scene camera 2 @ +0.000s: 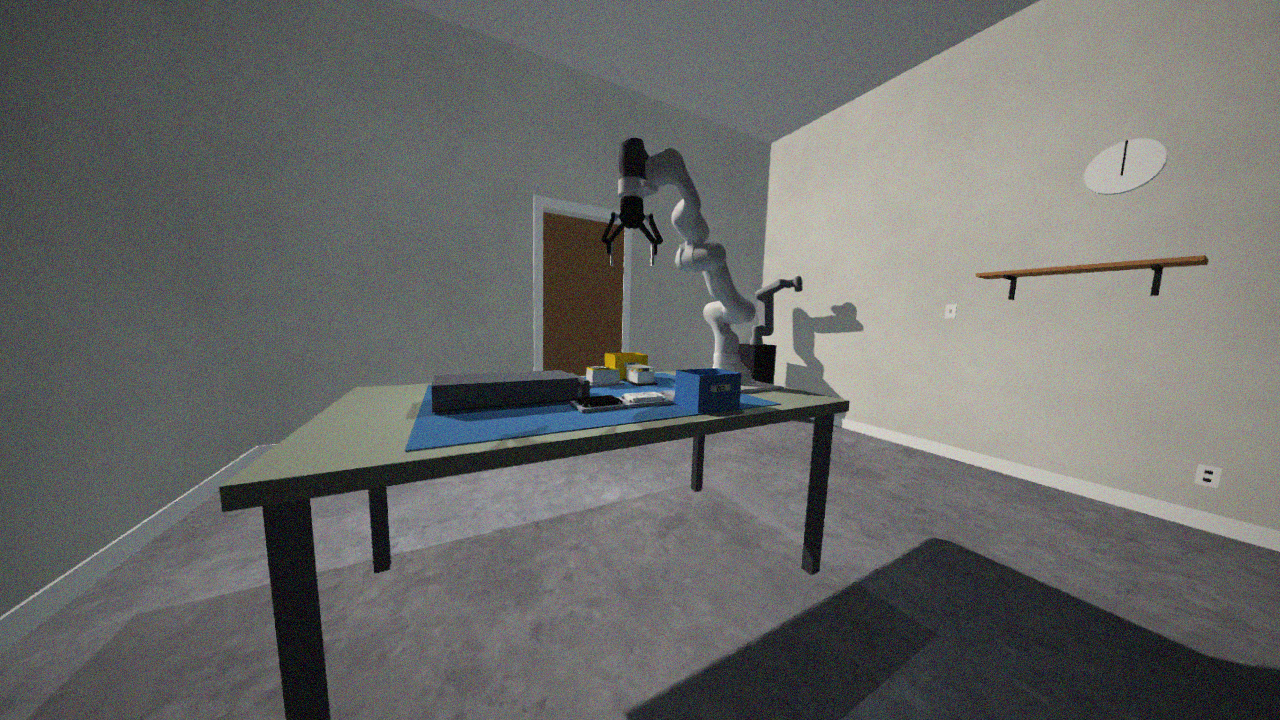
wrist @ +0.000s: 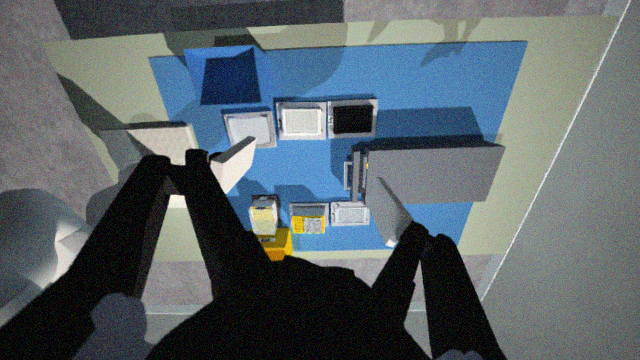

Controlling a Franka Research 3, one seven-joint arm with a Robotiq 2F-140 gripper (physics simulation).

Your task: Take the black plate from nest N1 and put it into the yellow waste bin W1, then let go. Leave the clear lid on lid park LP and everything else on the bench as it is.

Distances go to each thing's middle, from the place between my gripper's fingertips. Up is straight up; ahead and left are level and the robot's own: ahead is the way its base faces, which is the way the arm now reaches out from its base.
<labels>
I see my gripper 450 mm above the white plate (wrist: 296,121) and 60 mm past it. From my hand the other things lie so: black plate (wrist: 347,119): 450 mm below, 110 mm ahead, 10 mm to the left; then pale flat piece (wrist: 256,127): 450 mm below, 240 mm behind, 40 mm to the right; then long grey box (wrist: 450,172): 430 mm below, 350 mm ahead, 160 mm to the right.
</labels>
